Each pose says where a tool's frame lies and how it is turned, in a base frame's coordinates. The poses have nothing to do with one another.
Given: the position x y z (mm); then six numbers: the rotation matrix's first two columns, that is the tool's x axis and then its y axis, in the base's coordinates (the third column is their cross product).
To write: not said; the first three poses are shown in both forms.
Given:
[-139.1 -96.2 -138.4 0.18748 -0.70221 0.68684 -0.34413 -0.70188 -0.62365]
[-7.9 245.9 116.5 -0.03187 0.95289 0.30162 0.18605 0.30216 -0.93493]
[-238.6 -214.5 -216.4 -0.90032 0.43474 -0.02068 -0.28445 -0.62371 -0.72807]
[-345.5 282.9 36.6 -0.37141 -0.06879 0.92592 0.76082 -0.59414 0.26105]
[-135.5 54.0 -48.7 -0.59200 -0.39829 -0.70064 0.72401 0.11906 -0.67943]
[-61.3 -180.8 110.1 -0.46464 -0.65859 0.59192 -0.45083 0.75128 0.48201]
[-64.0 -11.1 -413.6 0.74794 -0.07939 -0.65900 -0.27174 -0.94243 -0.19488]
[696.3 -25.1 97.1 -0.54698 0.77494 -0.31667 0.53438 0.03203 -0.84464]
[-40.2 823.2 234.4 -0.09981 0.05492 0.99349 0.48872 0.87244 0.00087]
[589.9 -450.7 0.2 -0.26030 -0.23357 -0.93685 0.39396 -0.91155 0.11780]
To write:
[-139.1 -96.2 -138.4 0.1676 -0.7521 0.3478 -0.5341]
[-7.9 245.9 116.5 0.5204 -0.4618 -0.6166 0.3684]
[-238.6 -214.5 -216.4 0.2007 -0.0977 -0.3845 0.8957]
[-345.5 282.9 36.6 0.2772 -0.4873 -0.3551 -0.7481]
[-135.5 54.0 -48.7 0.4316 0.1333 0.6110 -0.6502]
[-61.3 -180.8 110.1 0.4002 0.3279 -0.8459 -0.1298]
[-64.0 -11.1 -413.6 0.1406 -0.9242 0.0950 0.3421]
[696.3 -25.1 97.1 0.1156 -0.4617 -0.7090 0.5204]
[-40.2 823.2 234.4 0.6440 -0.1882 -0.7222 -0.1684]
[589.9 -450.7 0.2 0.1984 0.5749 0.0697 -0.7907]

